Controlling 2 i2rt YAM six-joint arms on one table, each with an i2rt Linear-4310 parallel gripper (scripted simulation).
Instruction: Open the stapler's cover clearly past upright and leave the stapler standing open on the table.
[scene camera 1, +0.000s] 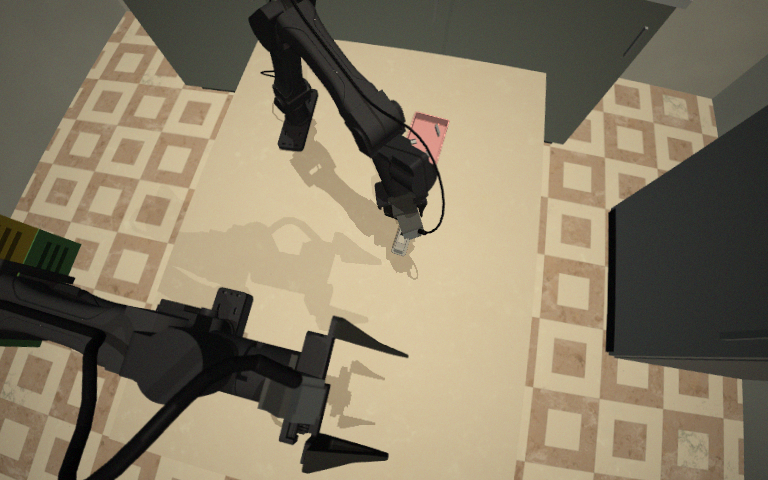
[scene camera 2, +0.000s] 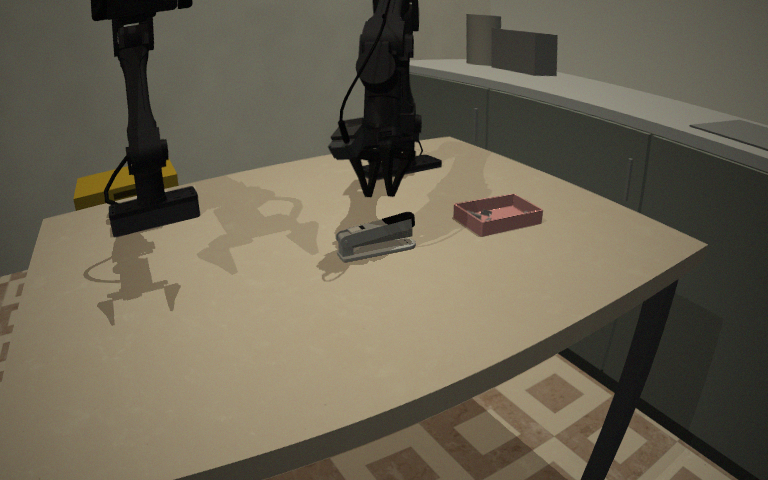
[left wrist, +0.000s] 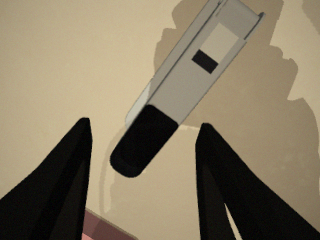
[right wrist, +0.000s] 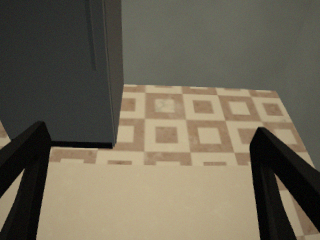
In view: my left gripper (scene camera 2: 379, 196), my right gripper (scene camera 1: 398, 405) and a stapler (scene camera 2: 389, 235).
The stapler is seen too in the left wrist view (left wrist: 198, 64). My left gripper also shows in scene camera 1 (scene camera 1: 411, 217) and in the left wrist view (left wrist: 145, 130). My right gripper is seen too in the right wrist view (right wrist: 151, 133). The right wrist view does not show the stapler: it is out of frame.
